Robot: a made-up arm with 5 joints.
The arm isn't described. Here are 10 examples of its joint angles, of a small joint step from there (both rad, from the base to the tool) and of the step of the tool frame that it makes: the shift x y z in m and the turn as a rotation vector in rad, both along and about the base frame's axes.
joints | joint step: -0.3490 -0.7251 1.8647 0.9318 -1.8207 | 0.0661 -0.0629 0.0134 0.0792 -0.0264
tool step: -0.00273 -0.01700 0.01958 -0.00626 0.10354 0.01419
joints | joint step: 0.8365 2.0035 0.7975 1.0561 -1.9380 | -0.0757 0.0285 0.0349 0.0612 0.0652
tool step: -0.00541 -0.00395 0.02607 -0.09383 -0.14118 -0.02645
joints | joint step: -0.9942 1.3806 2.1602 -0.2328 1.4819 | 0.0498 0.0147 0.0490 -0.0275 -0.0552
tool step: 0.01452 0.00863 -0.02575 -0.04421 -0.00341 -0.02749
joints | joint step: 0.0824 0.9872 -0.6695 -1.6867 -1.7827 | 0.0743 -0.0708 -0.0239 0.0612 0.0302
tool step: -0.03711 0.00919 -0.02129 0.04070 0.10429 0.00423
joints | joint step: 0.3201 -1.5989 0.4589 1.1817 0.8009 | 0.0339 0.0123 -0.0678 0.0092 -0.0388
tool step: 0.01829 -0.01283 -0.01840 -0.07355 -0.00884 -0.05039
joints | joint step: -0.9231 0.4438 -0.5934 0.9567 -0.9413 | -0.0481 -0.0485 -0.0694 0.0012 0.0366
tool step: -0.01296 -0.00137 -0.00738 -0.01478 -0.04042 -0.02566
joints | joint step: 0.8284 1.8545 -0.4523 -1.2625 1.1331 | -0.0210 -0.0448 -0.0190 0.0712 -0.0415
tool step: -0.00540 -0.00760 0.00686 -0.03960 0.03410 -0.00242
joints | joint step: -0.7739 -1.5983 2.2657 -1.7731 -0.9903 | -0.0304 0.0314 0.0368 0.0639 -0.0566
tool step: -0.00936 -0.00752 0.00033 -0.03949 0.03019 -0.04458
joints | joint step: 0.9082 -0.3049 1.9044 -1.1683 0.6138 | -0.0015 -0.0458 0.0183 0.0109 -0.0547
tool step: -0.00618 -0.02981 0.00200 0.08180 0.01043 -0.00690
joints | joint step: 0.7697 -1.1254 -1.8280 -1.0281 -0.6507 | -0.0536 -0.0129 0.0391 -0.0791 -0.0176
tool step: -0.00112 0.02257 0.00683 0.09396 -0.01406 0.03887
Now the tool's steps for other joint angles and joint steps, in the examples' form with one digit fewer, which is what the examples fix.
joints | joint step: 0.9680 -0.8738 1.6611 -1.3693 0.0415 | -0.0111 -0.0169 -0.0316 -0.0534 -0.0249
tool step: -0.0059 -0.0034 -0.0204 0.0323 -0.0272 -0.0090
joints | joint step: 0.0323 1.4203 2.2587 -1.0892 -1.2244 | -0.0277 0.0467 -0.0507 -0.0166 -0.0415
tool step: 0.0384 -0.0184 0.0034 0.0034 -0.0507 -0.0819
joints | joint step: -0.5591 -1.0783 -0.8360 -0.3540 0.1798 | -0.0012 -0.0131 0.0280 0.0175 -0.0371
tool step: -0.0008 0.0098 0.0026 -0.0330 -0.0229 0.0282
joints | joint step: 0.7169 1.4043 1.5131 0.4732 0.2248 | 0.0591 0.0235 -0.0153 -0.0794 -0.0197
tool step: -0.0083 0.0203 -0.0318 -0.0262 0.0726 0.0602
